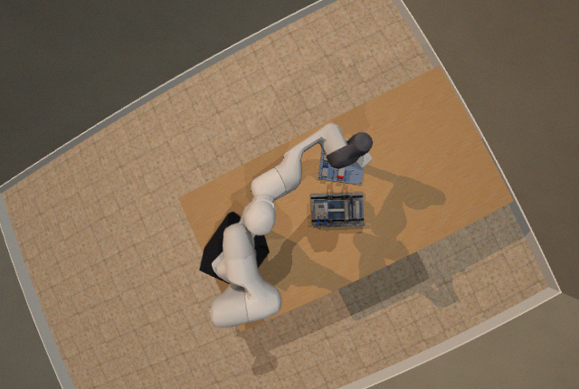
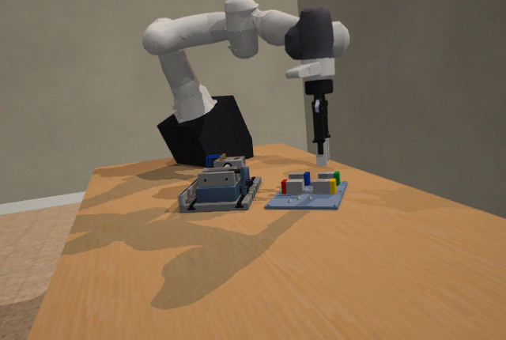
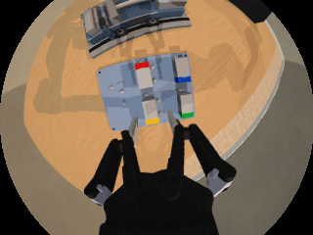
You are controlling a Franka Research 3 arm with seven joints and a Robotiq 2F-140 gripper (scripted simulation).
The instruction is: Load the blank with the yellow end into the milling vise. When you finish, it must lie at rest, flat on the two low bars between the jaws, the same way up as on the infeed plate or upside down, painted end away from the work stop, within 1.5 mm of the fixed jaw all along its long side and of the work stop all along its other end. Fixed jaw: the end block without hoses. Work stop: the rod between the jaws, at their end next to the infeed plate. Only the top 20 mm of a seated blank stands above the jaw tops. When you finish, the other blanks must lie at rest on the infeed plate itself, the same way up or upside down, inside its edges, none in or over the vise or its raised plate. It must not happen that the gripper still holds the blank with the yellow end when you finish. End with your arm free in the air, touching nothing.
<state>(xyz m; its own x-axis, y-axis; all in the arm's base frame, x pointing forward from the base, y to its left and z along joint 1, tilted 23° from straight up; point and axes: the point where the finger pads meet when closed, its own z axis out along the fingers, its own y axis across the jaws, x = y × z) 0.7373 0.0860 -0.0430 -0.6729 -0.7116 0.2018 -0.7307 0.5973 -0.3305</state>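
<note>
The yellow-ended blank is 10 cm below my hand. Round my hand: infeed plate 12 cm below, 4 cm to the right, 3 cm behind; then red-ended blank 10 cm below, 7 cm to the right, 6 cm behind; then green-ended blank 10 cm below, 6 cm to the left, 6 cm behind.
</note>
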